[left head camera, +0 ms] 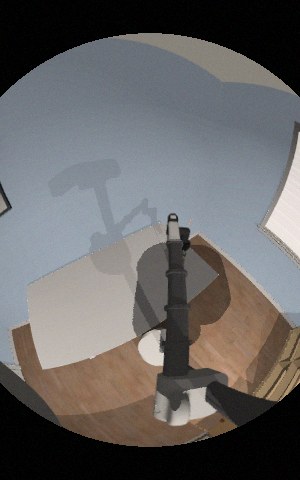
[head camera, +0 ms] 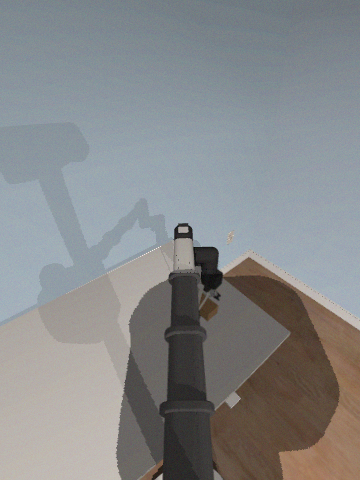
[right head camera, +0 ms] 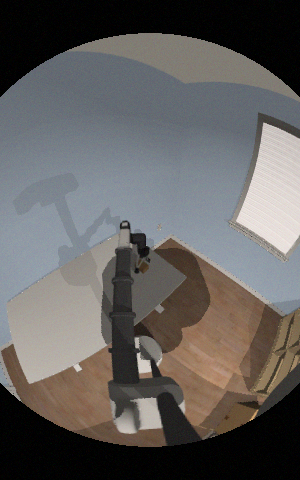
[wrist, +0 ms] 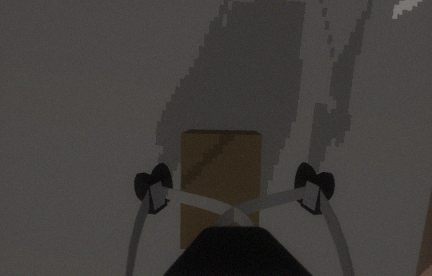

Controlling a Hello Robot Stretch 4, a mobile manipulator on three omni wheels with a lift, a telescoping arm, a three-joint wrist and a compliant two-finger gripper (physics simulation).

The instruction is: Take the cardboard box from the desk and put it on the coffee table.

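Seen in the pictures: gripper, between the fingertips: (right head camera: pixel 142 266) (wrist: pixel 231 178); robot's base, origin of its link: (left head camera: pixel 158 345) (right head camera: pixel 141 353).
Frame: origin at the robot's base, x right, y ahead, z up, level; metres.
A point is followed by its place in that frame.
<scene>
The cardboard box (head camera: pixel 209 310) {y 0.625, x 0.095, z 0.743 m} (right head camera: pixel 144 268) {y 0.619, x 0.102, z 0.739 m} (wrist: pixel 220 165) {y 0.675, x 0.066, z 0.743 m} is a small brown block on the light grey desk (head camera: pixel 250 335) {y 0.539, x 0.248, z 0.693 m} (left head camera: pixel 75 310) {y 0.179, x -0.607, z 0.693 m} (right head camera: pixel 55 320) {y 0.210, x -0.556, z 0.693 m} (wrist: pixel 75 100) {y 0.617, x -0.069, z 0.693 m}, near its right-hand end and in the robot's shadow. My gripper (head camera: pixel 208 300) (wrist: pixel 231 178) {y 0.666, x 0.088, z 0.693 m} is open and points down above the box. In the wrist view one fingertip is to the left of the box and the other to the right, with a gap on each side. The gripper body hides the box's lower part there. The coffee table cannot be made out in these views.
Blue walls meet behind the desk. A window with blinds (left head camera: pixel 287 200) {y 0.976, x 1.249, z 1.248 m} (right head camera: pixel 267 190) {y 0.898, x 1.312, z 1.325 m} is at the right. A white round object (left head camera: pixel 151 347) {y -0.008, x -0.072, z 0.187 m} (right head camera: pixel 150 350) {y 0.030, x 0.097, z 0.187 m} stands by the desk's front edge. A tan panelled piece (left head camera: pixel 285 365) (right head camera: pixel 280 355) {y -0.755, x 1.735, z 0.103 m} is at the lower right. Wooden floor (head camera: pixel 310 425) {y 0.348, x 0.685, z -0.027 m} lies beside the desk.
</scene>
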